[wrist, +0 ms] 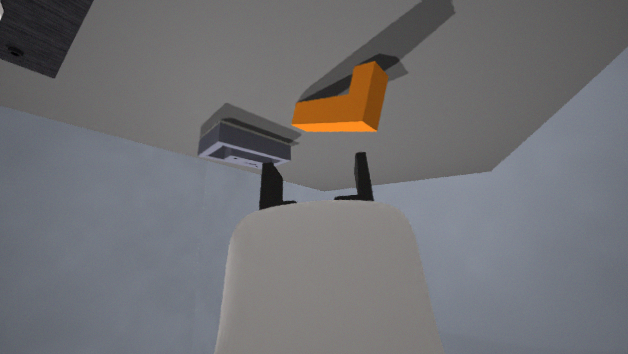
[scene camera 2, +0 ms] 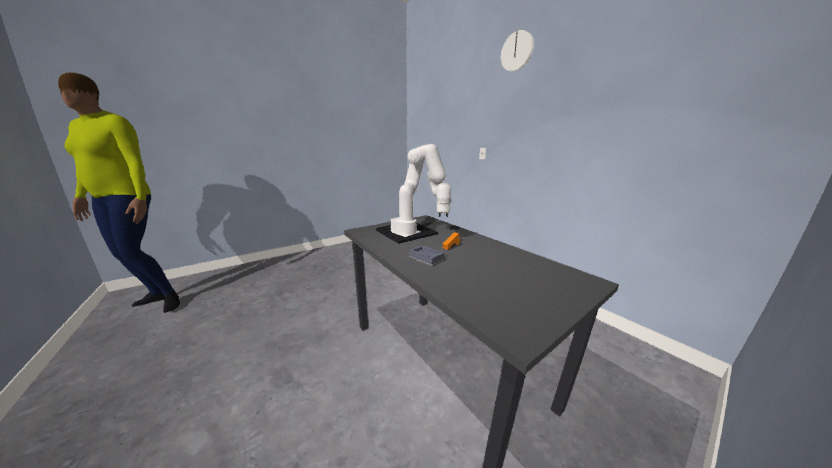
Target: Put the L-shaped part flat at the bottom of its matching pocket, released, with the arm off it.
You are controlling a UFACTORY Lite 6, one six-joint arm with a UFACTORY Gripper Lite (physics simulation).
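Places are measured from the arm's base along level axes (x up, y left, z back), in metres.
Pixels of known places: end effector, tool point: (wrist: 316,185) (scene camera 2: 443,215); arm's base, origin of the base link: (scene camera 2: 406,232).
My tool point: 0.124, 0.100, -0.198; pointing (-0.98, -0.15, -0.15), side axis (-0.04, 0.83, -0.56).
Ahead of a thing's pixels: the offset from my tool point to its top centre, as dx, dy, dz. Level surfaces: height alone.
The orange L-shaped part @[-0.076, -0.060, -0.109] (scene camera 2: 451,240) (wrist: 367,100) stands on the table, on a narrow side, with one arm of the L pointing up in the wrist view. The grey-violet block with the pocket @[-0.103, -0.268, -0.117] (scene camera 2: 426,255) (wrist: 255,144) lies on the table beside the part, apart from it. Its pocket shows at a steep slant in the wrist view, and its bottom is partly hidden. My gripper (scene camera 2: 443,215) (wrist: 316,159) is open, with no thing between its fingers. It hangs above the table, higher than the part and apart from it.
The arm's white base stands on a black plate (scene camera 2: 384,232) (wrist: 45,60) at the table's far end. The dark table @[dx -0.140] (scene camera 2: 523,285) (wrist: 150,60) reaches toward the camera. A person (scene camera 2: 104,157) in a yellow top stands on the floor at the left, away from the table.
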